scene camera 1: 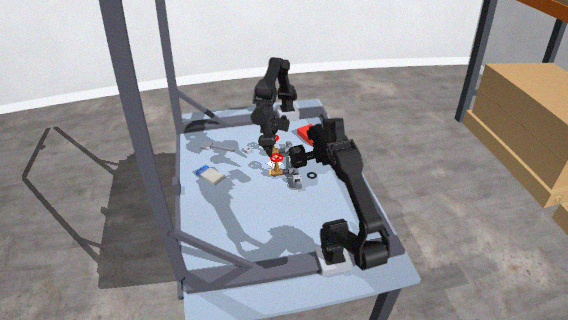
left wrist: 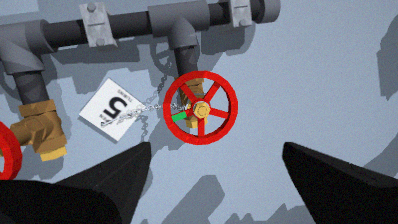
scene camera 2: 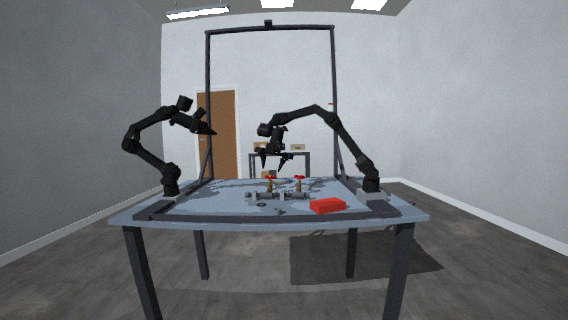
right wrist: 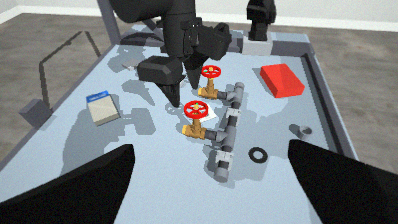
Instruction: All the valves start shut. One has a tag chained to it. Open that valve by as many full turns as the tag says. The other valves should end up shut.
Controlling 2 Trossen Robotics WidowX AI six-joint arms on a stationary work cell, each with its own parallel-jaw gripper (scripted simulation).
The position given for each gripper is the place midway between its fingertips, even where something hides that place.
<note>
In view: the left gripper (left wrist: 217,149), the right gripper (scene camera 1: 308,147), a red block (right wrist: 282,82) and a blue-and-beige box (right wrist: 102,109).
The left gripper also shows in the right wrist view (right wrist: 186,97). The right gripper is seen too in the right wrist view (right wrist: 211,149). The left wrist view does not show the red block: it is out of frame. The left wrist view does not show the blue-and-beige box: it is out of frame.
</note>
